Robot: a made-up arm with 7 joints. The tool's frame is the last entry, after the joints. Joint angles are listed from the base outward.
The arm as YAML. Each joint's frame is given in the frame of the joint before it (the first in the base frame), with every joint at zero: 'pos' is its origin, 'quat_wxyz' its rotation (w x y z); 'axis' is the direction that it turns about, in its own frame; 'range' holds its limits. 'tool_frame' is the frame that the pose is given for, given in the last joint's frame.
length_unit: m
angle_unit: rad
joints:
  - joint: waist
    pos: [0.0, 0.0, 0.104]
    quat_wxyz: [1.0, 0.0, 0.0, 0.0]
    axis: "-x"
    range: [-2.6, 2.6]
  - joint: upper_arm
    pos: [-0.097, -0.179, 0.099]
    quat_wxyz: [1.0, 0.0, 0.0, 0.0]
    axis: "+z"
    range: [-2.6, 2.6]
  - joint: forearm
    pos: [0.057, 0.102, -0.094]
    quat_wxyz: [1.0, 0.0, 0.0, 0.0]
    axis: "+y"
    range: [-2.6, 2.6]
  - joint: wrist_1
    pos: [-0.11, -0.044, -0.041]
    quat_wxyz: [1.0, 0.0, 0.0, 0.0]
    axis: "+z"
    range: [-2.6, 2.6]
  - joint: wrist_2
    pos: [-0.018, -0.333, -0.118]
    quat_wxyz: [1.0, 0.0, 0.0, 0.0]
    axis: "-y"
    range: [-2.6, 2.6]
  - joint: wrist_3
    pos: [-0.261, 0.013, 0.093]
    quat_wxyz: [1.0, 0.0, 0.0, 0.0]
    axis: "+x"
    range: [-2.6, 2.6]
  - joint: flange
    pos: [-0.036, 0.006, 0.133]
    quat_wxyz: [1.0, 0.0, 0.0, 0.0]
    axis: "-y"
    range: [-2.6, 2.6]
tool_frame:
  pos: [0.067, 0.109, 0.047]
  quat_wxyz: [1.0, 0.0, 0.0, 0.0]
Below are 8 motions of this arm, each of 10 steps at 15 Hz.
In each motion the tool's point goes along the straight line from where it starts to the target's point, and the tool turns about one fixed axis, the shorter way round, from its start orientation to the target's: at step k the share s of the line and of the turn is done. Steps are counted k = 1, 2, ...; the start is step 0. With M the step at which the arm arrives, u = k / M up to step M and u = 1 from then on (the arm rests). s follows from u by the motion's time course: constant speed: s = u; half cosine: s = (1 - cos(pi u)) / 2; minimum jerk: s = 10 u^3 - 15 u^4 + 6 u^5.
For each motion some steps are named. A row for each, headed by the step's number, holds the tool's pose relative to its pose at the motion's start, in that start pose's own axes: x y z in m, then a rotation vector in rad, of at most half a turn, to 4 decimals.
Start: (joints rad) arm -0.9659 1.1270 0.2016 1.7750 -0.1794 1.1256 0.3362
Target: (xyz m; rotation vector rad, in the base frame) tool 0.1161 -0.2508 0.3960 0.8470 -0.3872 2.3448
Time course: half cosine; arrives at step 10
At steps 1, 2, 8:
1: -0.0009 0.0074 -0.0008 -0.0156 -0.0085 -0.0043
2: -0.0037 0.0287 -0.0031 -0.0608 -0.0334 -0.0167
8: -0.0348 0.2720 -0.0295 -0.5762 -0.3160 -0.1579

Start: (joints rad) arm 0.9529 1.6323 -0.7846 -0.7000 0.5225 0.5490 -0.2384
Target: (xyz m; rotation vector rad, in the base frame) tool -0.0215 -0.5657 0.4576 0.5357 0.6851 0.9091
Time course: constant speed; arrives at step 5
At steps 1, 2, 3, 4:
1: 0.0285 0.0030 0.0316 0.0668 0.0803 -0.0457
2: 0.0569 0.0061 0.0631 0.1337 0.1606 -0.0913
3: 0.0854 0.0091 0.0947 0.2005 0.2409 -0.1370
4: 0.1138 0.0121 0.1263 0.2673 0.3212 -0.1826

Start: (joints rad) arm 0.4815 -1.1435 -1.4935 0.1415 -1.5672 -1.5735 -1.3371
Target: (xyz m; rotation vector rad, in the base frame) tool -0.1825 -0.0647 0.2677 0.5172 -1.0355 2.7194
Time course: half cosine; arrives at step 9
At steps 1, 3, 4, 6, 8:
1: -0.0033 -0.0070 -0.0012 0.0090 0.0146 -0.0091
3: -0.0270 -0.0581 -0.0102 0.0747 0.1210 -0.0752
4: -0.0447 -0.0960 -0.0169 0.1234 0.2000 -0.1243
6: -0.0811 -0.1743 -0.0306 0.2241 0.3630 -0.2257
8: -0.1049 -0.2254 -0.0396 0.2897 0.4694 -0.2918

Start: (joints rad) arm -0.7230 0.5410 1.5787 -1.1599 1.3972 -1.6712 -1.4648
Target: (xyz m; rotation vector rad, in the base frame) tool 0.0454 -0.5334 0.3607 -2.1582 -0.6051 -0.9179
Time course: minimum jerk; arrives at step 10
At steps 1, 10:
1: 0.0022 -0.0003 0.0035 0.0003 -0.0077 -0.0047
10: 0.2536 -0.0348 0.4103 0.0376 -0.8984 -0.5506

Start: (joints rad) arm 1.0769 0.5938 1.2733 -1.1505 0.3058 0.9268 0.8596
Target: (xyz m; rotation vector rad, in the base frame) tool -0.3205 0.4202 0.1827 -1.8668 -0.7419 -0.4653
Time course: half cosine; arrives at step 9
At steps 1, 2, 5, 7, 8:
1: -0.0056 0.0053 -0.0038 -0.0175 0.0014 -0.0039
2: -0.0219 0.0206 -0.0147 -0.0680 0.0056 -0.0151
5: -0.1097 0.1035 -0.0739 -0.3412 0.0282 -0.0756
7: -0.1651 0.1558 -0.1112 -0.5134 0.0425 -0.1137
8: -0.1813 0.1711 -0.1222 -0.5639 0.0466 -0.1249

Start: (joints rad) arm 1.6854 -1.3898 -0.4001 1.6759 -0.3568 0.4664 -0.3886
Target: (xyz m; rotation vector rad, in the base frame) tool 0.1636 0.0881 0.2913 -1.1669 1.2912 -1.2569
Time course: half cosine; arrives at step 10
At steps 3, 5, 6, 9, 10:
3: 0.0678 0.0220 0.0129 0.0278 0.1835 0.0106
5: 0.1644 0.0535 0.0313 0.0673 0.4451 0.0258
6: 0.2152 0.0700 0.0410 0.0882 0.5827 0.0338
9: 0.3207 0.1043 0.0610 0.1314 0.8684 0.0503
10: 0.3288 0.1069 0.0626 0.1347 0.8902 0.0516

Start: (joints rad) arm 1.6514 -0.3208 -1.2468 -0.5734 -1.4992 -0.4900 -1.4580
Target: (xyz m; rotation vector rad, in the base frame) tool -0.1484 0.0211 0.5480 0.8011 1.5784 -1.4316
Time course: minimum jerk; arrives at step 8
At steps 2, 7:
2: -0.0128 -0.0125 0.0107 0.0436 0.1301 0.0686
7: -0.1214 -0.1187 0.1014 0.4145 1.2365 0.6525

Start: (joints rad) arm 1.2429 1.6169 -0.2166 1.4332 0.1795 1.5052 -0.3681
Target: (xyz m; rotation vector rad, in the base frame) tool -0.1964 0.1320 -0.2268 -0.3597 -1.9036 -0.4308
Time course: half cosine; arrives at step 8
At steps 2, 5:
2: 0.0416 -0.0260 0.0316 0.0260 0.1062 0.0760
5: 0.1962 -0.1228 0.1492 0.1227 0.5014 0.3587

